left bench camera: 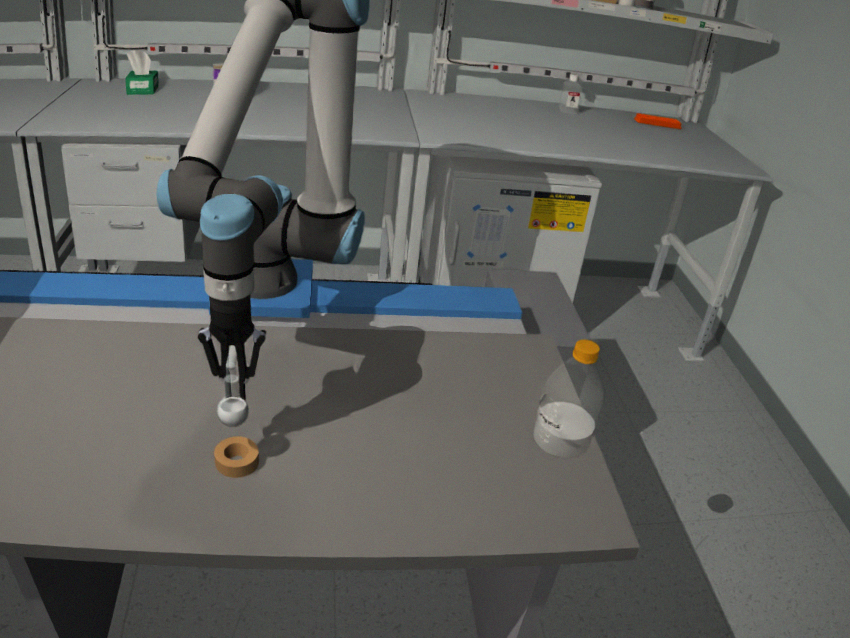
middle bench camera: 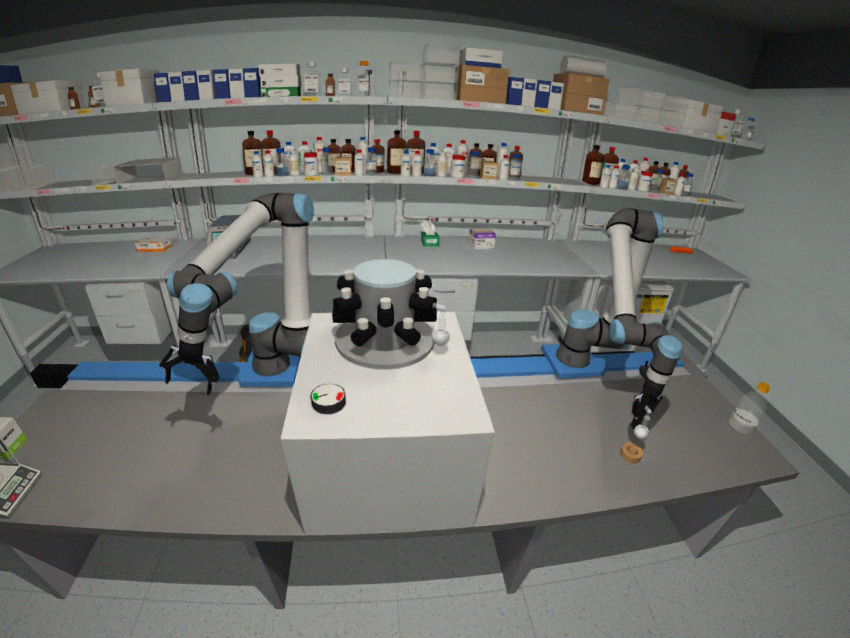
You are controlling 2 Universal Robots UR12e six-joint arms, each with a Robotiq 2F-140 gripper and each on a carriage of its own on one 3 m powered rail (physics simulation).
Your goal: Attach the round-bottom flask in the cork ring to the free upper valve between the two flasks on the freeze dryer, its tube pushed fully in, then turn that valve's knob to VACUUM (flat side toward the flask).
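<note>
My left gripper (left bench camera: 234,384) (middle bench camera: 641,418) is shut on the neck of the round-bottom flask (left bench camera: 232,412) (middle bench camera: 641,431) and holds it upright, its bulb above the cork ring (left bench camera: 236,466) (middle bench camera: 631,454) and apart from it. My right gripper (middle bench camera: 189,384) is open and empty above the bench at the left of the middle bench view. The freeze dryer (middle bench camera: 387,484) stands in the middle, with black valves with pale knobs around its grey drum (middle bench camera: 383,293). One flask (middle bench camera: 440,336) hangs at the drum's right side. A second attached flask cannot be made out. The knob positions are too small to tell.
A large bottle with an orange cap (left bench camera: 569,412) (middle bench camera: 744,419) stands near the bench's right end. A round gauge (middle bench camera: 328,398) is on the freeze dryer's top. A balance (middle bench camera: 17,484) stands at the far left. The blue rail (left bench camera: 418,300) (middle bench camera: 511,366) runs behind the bench.
</note>
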